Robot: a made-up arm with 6 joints. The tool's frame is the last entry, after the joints. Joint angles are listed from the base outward.
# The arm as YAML. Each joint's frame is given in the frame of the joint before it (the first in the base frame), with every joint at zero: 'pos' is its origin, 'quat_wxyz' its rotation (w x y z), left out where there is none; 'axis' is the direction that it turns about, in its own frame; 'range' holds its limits. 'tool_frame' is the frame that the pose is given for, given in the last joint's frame.
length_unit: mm
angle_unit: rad
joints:
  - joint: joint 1
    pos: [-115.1, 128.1, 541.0]
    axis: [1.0, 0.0, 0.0]
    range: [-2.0, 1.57]
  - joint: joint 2
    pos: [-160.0, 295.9, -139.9]
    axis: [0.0, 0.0, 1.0]
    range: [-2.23, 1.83]
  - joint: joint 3
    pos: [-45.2, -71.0, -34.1]
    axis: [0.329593, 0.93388, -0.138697]
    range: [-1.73, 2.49]
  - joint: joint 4
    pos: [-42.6, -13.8, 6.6]
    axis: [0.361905, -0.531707, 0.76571]
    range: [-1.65, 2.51]
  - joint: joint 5
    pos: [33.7, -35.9, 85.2]
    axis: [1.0, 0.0, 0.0]
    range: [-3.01, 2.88]
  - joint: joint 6
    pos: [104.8, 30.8, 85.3]
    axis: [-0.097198, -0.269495, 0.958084]
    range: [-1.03, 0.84]
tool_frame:
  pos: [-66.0, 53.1, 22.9]
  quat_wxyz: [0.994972, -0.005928, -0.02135, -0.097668]
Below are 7 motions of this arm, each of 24 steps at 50 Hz.
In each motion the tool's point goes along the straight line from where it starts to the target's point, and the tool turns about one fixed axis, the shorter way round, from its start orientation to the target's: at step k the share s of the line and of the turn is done. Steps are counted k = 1, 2, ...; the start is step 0. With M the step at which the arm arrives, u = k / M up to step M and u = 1 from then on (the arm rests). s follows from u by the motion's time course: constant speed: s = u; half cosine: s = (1 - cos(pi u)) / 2; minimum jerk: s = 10 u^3 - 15 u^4 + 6 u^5.
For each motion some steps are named. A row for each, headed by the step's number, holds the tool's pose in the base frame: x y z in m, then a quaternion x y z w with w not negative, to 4 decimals.
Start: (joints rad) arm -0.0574 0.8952 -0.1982 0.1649 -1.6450 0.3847
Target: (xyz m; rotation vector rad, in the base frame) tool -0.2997 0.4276 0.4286 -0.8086 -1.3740 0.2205
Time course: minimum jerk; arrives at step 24
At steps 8, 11, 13, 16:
8: -0.2930 0.3779 0.3946 -0.5858 -0.4828 0.3030 0.5762
11: -0.2948 0.3913 0.4038 -0.5317 -0.5251 0.2507 0.6154
13: -0.2961 0.4011 0.4105 -0.4891 -0.5530 0.2111 0.6407
16: -0.2979 0.4144 0.4196 -0.4271 -0.5869 0.1552 0.6701

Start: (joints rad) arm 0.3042 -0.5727 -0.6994 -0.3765 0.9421 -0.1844
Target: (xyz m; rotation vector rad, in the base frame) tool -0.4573 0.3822 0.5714 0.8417 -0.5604 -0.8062
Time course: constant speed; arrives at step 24
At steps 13, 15, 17, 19, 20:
13: -0.4481 0.3811 0.6213 0.3987 -0.2464 -0.4112 0.7818
15: -0.4498 0.3813 0.6122 0.3976 -0.2491 -0.4048 0.7849
17: -0.4515 0.3815 0.6032 0.3964 -0.2518 -0.3984 0.7879
19: -0.4531 0.3817 0.5941 0.3952 -0.2545 -0.3919 0.7909
20: -0.4540 0.3818 0.5896 0.3946 -0.2558 -0.3886 0.7924

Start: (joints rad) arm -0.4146 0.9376 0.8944 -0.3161 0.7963 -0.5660
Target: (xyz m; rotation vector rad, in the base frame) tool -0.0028 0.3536 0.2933 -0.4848 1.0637 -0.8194
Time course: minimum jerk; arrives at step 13
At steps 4, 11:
4: -0.0075 0.3697 0.3080 -0.2071 0.5287 -0.3538 0.7432
11: -0.0030 0.3542 0.2938 -0.2218 0.4893 -0.3750 0.7555

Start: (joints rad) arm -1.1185 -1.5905 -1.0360 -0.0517 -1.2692 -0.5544
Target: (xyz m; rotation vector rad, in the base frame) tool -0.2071 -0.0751 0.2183 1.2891 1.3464 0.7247
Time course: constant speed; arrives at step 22
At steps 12, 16, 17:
12: -0.2201 0.0229 0.2102 0.5867 0.5120 0.4215 0.4648
16: -0.2149 -0.0163 0.2135 0.5706 0.5354 0.3759 0.4965
17: -0.2136 -0.0261 0.2143 0.5662 0.5409 0.3643 0.5041

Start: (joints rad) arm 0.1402 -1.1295 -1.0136 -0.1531 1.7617 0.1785
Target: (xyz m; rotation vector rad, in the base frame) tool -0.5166 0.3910 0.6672 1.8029 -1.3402 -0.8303
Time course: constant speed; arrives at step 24
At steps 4, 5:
4: -0.5158 0.4722 0.5808 0.4520 -0.5665 -0.1936 0.6613
5: -0.5159 0.4681 0.5851 0.4667 -0.5665 -0.2010 0.6487

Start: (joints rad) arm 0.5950 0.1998 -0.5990 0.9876 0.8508 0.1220
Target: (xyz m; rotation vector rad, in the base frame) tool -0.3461 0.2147 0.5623 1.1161 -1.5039 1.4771
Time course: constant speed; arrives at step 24
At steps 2, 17, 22, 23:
2: -0.4072 0.2071 0.6060 0.5285 -0.3930 0.5421 0.5219
17: -0.3655 0.2123 0.5762 0.4683 -0.5284 0.5692 0.4212
22: -0.3517 0.2140 0.5663 0.4448 -0.5699 0.5741 0.3844
23: -0.3489 0.2144 0.5643 0.4398 -0.5780 0.5749 0.3768

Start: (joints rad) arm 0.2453 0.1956 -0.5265 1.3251 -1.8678 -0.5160
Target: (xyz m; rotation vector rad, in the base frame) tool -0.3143 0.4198 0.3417 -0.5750 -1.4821 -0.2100
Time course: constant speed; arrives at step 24
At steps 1, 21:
1: -0.3776 0.4694 0.4550 -0.1073 -0.8266 -0.2549 0.4901
21: -0.3226 0.4263 0.3565 -0.2394 -0.6903 -0.1161 0.6728

